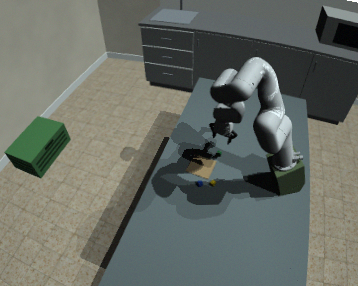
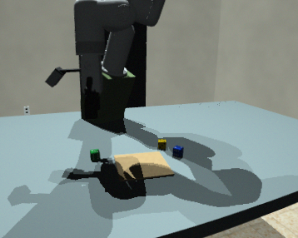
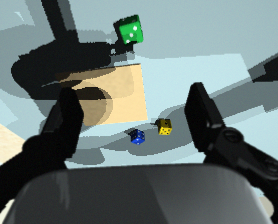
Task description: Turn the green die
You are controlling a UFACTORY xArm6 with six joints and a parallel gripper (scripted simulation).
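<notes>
Now: hand 13 cm above the green die. The rest, counted from my hand: yellow die 1 cm ahead, 22 cm to the left, 13 cm below; then tan mat 9 cm ahead, 11 cm to the left, 14 cm below; then blue die 8 cm ahead, 24 cm to the left, 13 cm below.
</notes>
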